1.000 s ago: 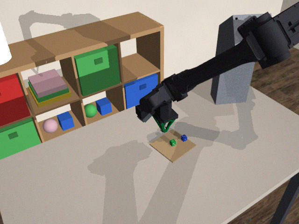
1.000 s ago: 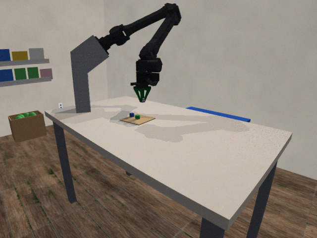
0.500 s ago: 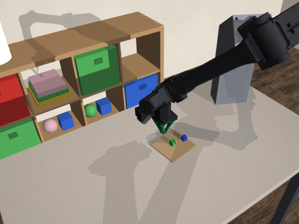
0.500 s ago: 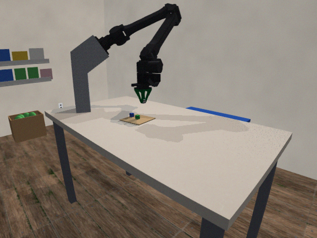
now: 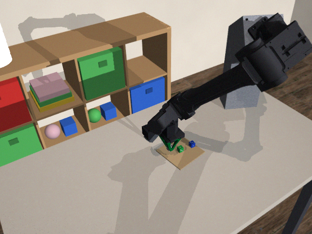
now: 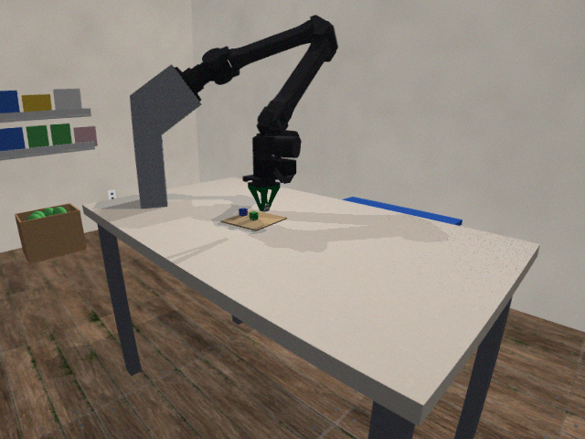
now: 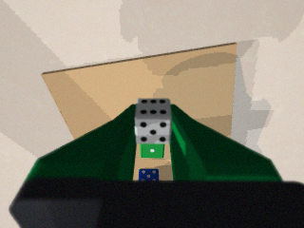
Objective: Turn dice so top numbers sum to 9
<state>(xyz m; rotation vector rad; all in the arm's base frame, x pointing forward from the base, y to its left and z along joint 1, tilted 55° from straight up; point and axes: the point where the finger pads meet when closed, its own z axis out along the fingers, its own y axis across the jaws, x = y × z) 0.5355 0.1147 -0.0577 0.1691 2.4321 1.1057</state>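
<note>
My gripper is now 50 mm past the green die and 40 mm above it. The rest, counted from my hand: tan mat: 50 mm behind, 50 mm below; blue die: 110 mm behind, 10 mm to the right, 40 mm below; white die: right at my hand.
</note>
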